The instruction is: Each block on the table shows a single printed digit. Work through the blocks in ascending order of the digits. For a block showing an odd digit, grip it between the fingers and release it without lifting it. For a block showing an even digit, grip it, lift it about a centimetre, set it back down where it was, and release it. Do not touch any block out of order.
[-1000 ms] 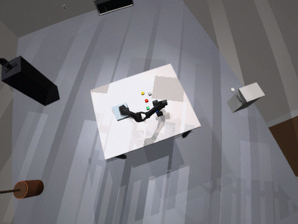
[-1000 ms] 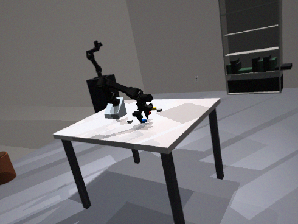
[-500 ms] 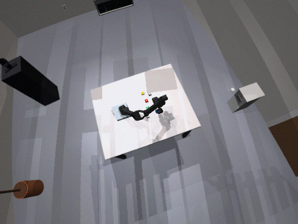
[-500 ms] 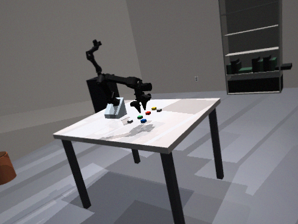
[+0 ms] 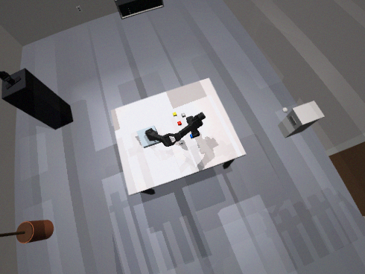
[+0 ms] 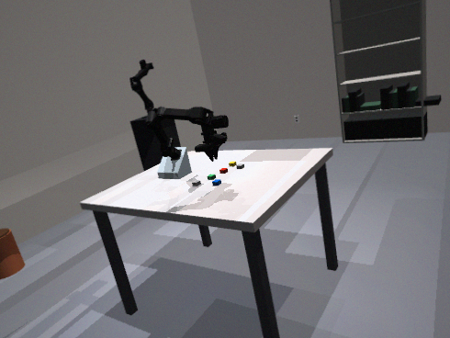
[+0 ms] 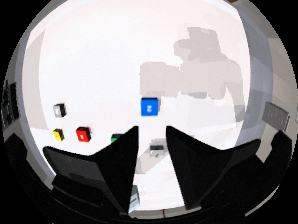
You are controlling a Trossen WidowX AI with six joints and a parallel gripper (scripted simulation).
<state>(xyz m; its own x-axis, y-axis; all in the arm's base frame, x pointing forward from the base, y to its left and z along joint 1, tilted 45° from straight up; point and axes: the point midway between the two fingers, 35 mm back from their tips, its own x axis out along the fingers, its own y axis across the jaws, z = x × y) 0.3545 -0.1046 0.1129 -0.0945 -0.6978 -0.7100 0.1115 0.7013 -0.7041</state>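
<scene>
My gripper tip is now 230 mm to the right of the grey block and 120 mm above it. The rest, counted from my gripper tip: green block: 120 mm below, 90 mm behind, 80 mm to the left; then blue block: 120 mm below, 10 mm behind; then red block: 170 mm to the left, 120 mm below, 70 mm behind.
</scene>
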